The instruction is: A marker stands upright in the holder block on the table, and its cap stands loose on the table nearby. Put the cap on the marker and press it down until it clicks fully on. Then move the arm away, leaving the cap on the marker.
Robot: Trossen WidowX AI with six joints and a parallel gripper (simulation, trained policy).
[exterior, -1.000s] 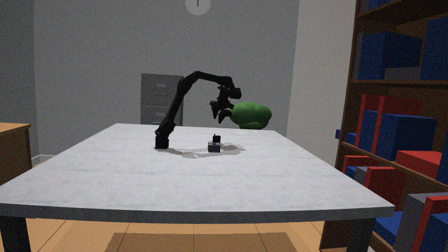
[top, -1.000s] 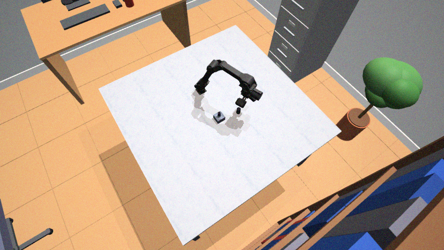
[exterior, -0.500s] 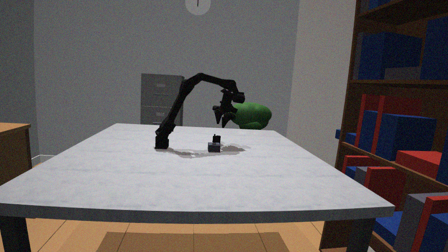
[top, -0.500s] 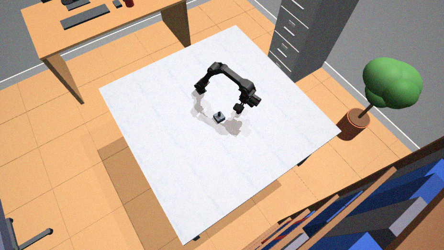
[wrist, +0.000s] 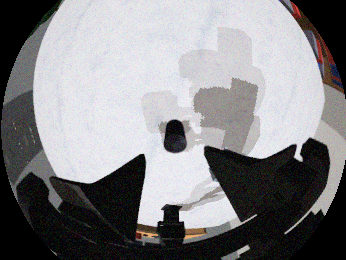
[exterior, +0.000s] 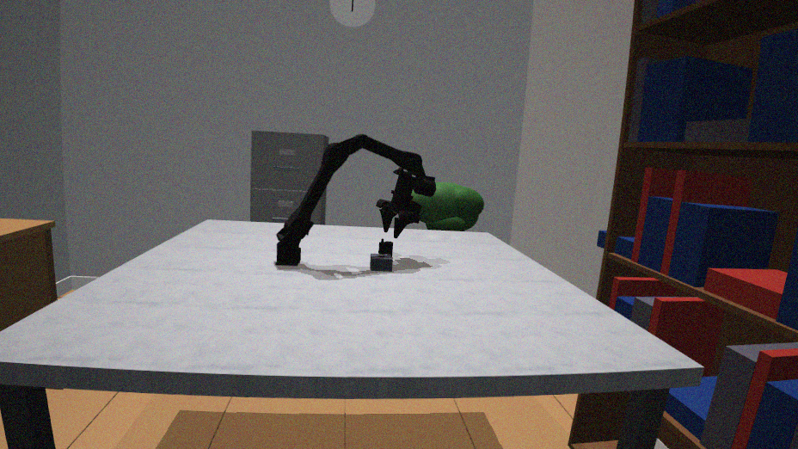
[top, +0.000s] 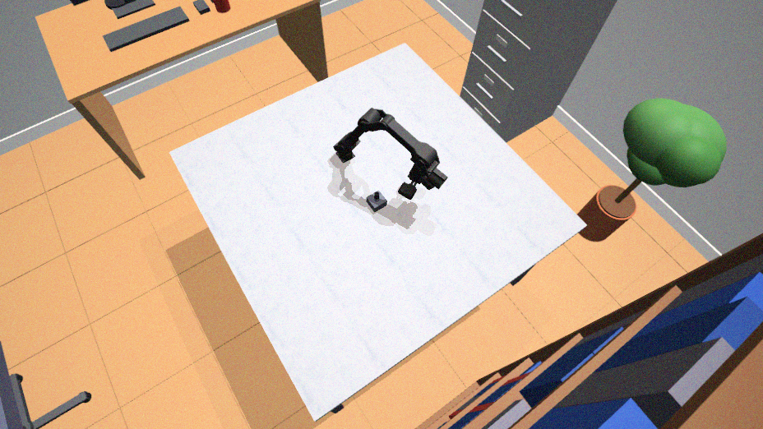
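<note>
The dark cap lies 5 cm below my gripper tip. The rest, counted from my gripper tip: grey holder block (4 cm behind, 15 cm to the right, 6 cm below).
</note>
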